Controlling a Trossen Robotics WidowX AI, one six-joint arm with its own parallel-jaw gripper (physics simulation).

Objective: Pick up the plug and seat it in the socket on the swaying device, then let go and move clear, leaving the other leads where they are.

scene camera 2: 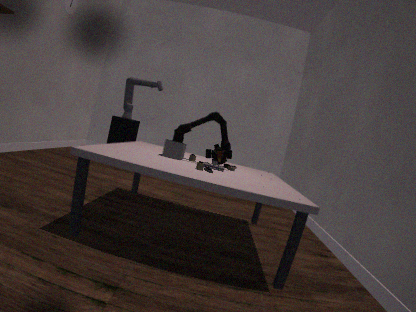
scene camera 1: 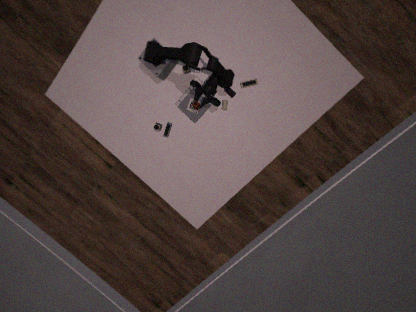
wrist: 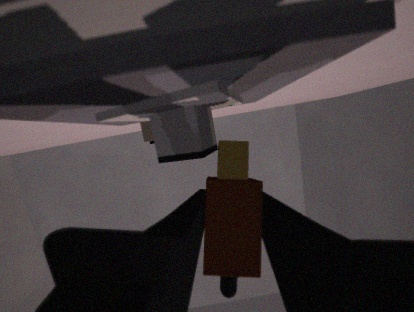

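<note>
The plug (wrist: pixel 233 227) (scene camera 1: pixel 196 105) has an orange-brown body with a yellow tip and a short dark stub of lead at its other end. My gripper (wrist: pixel 230 196) (scene camera 1: pixel 197 103) is shut on the plug's body, one dark finger on each side. The device (scene camera 1: pixel 194 116) is a grey plate on the table below my gripper. In the wrist view its grey block-shaped socket (wrist: pixel 184 131) stands left of the yellow tip, with a dark rim facing the plug's side. The tip appears outside the socket, close to the rim's right corner; the socket's opening is hidden.
On the white table (scene camera 1: pixel 200 190) (scene camera 2: pixel 270 187) lie a dark strip-shaped piece (scene camera 1: pixel 249 83) and a small pale block (scene camera 1: pixel 225 104). Another dark strip (scene camera 1: pixel 167 129) lies beside a small round-topped piece (scene camera 1: pixel 158 127). A grey arm (scene camera 2: pixel 129 95) on a black stand is behind the table.
</note>
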